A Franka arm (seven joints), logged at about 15 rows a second.
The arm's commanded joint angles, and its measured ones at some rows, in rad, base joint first. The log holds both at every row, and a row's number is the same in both.
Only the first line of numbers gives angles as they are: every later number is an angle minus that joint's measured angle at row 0.
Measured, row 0: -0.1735 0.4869 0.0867 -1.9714 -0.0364 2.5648 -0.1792
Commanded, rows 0 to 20: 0.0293 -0.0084 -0.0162 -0.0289 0.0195 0.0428 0.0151; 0.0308 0.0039 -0.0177 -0.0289 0.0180 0.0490 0.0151; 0.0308 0.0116 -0.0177 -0.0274 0.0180 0.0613 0.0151; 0.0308 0.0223 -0.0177 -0.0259 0.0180 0.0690 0.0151; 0.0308 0.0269 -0.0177 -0.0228 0.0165 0.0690 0.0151; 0.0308 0.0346 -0.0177 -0.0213 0.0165 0.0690 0.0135; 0.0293 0.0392 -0.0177 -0.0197 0.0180 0.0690 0.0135; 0.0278 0.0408 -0.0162 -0.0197 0.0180 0.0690 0.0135; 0.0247 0.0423 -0.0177 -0.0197 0.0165 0.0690 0.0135; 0.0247 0.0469 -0.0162 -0.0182 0.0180 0.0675 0.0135; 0.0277 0.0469 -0.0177 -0.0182 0.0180 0.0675 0.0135; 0.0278 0.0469 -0.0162 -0.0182 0.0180 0.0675 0.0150; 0.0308 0.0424 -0.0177 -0.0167 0.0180 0.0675 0.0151; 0.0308 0.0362 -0.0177 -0.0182 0.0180 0.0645 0.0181; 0.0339 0.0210 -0.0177 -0.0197 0.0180 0.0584 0.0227; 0.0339 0.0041 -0.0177 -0.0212 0.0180 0.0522 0.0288; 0.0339 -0.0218 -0.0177 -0.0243 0.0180 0.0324 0.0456; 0.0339 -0.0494 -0.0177 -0.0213 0.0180 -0.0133 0.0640; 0.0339 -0.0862 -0.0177 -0.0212 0.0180 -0.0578 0.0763; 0.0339 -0.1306 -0.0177 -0.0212 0.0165 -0.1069 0.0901; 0.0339 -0.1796 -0.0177 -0.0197 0.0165 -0.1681 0.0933
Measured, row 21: 0.0183 -0.0549 -0.0071 -0.0007 0.0000 -0.0510 0.0558
